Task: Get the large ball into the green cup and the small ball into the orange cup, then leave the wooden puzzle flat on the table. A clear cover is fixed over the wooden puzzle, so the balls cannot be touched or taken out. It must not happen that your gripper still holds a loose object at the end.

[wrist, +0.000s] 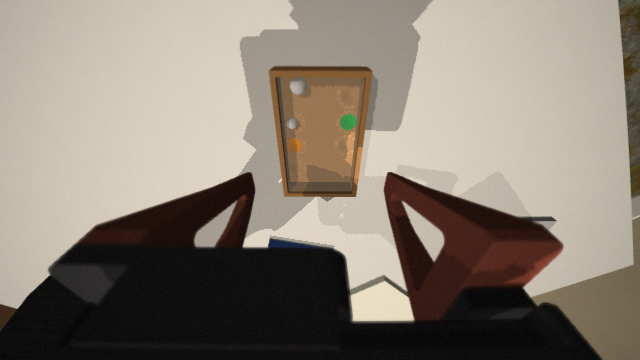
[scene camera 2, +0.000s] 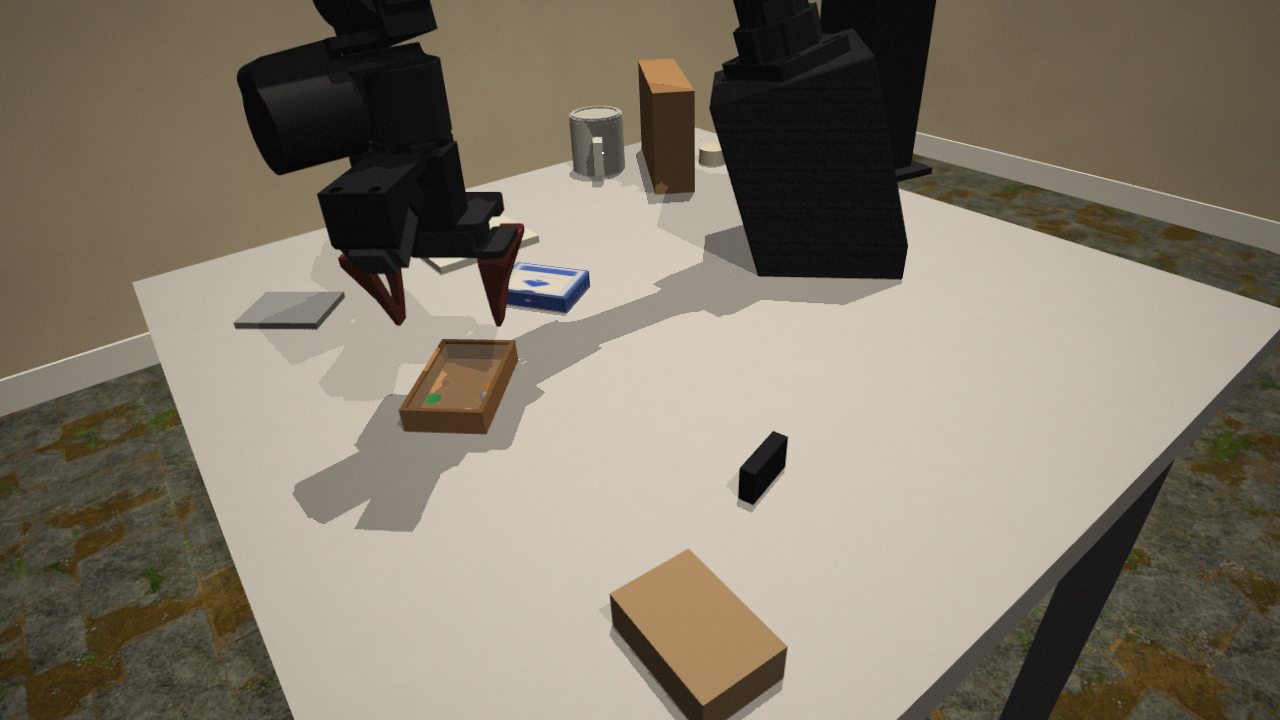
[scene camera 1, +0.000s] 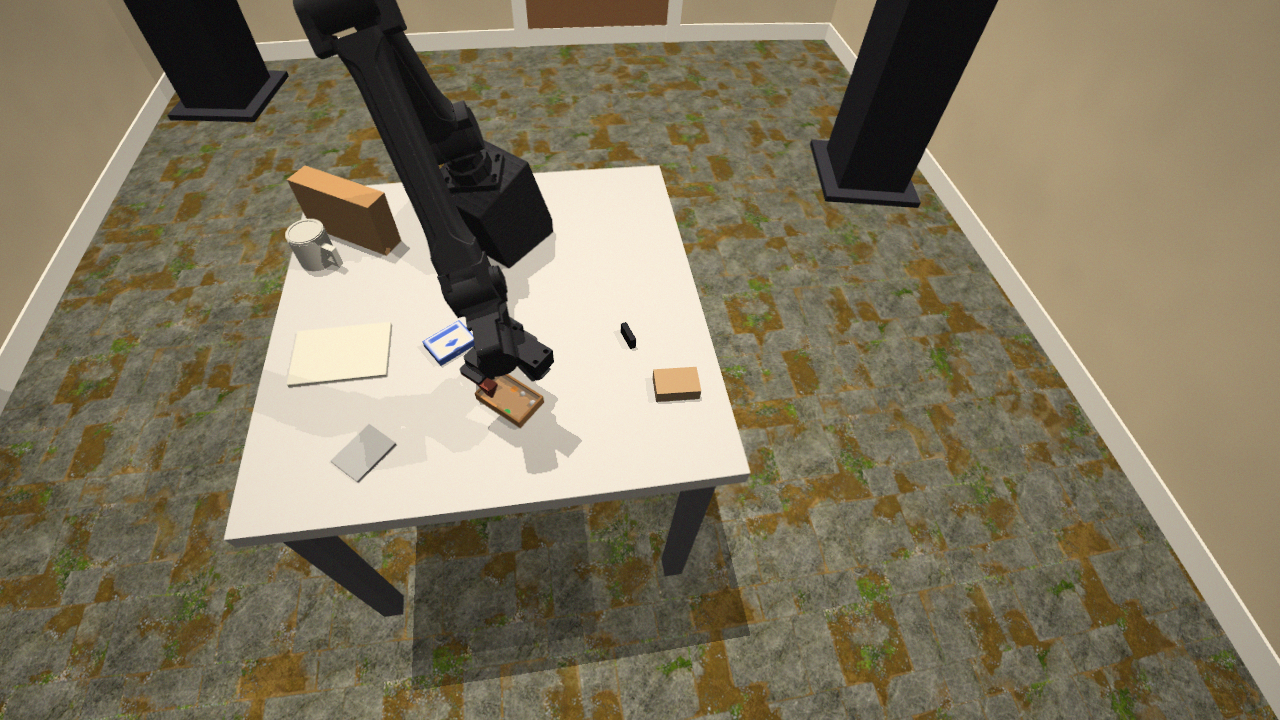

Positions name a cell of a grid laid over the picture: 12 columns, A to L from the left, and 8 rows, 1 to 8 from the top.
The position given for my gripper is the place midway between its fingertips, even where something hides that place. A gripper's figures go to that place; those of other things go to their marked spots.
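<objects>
There's a wooden puzzle (scene camera 2: E5), and it's 62 cm from the lens. My gripper (scene camera 2: E4) is 62 cm from the lens too.
</objects>
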